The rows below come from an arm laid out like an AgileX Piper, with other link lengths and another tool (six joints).
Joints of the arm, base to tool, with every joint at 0 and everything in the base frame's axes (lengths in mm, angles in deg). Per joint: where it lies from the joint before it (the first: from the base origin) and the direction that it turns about. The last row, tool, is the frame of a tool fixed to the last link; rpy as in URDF.
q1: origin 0 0 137.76 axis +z
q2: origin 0 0 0 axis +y
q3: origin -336.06 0 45.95 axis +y
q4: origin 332.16 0 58.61 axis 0.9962 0 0.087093
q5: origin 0 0 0 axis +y
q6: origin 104.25 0 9.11 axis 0.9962 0 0.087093
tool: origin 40.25 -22 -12.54 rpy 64.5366 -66.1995 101.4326
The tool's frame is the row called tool.
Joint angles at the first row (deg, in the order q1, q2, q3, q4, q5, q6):
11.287 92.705 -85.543 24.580 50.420 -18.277
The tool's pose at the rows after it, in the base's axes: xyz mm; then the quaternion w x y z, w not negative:
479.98 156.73 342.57 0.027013 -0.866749 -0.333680 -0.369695
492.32 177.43 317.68 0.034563 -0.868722 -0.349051 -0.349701
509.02 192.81 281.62 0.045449 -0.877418 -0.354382 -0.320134
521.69 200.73 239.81 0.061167 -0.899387 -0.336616 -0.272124
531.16 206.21 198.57 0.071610 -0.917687 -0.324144 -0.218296
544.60 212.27 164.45 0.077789 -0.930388 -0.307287 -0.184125
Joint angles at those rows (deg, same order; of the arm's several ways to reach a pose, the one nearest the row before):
15.298 97.919 -88.121 24.523 50.363 -18.278
17.131 102.159 -89.955 24.523 50.363 -18.278
17.991 107.716 -92.189 25.210 50.649 -18.105
18.048 113.503 -94.424 25.840 52.254 -15.126
18.048 119.404 -97.286 25.784 55.003 -12.262
18.048 125.191 -101.241 25.783 56.494 -9.511

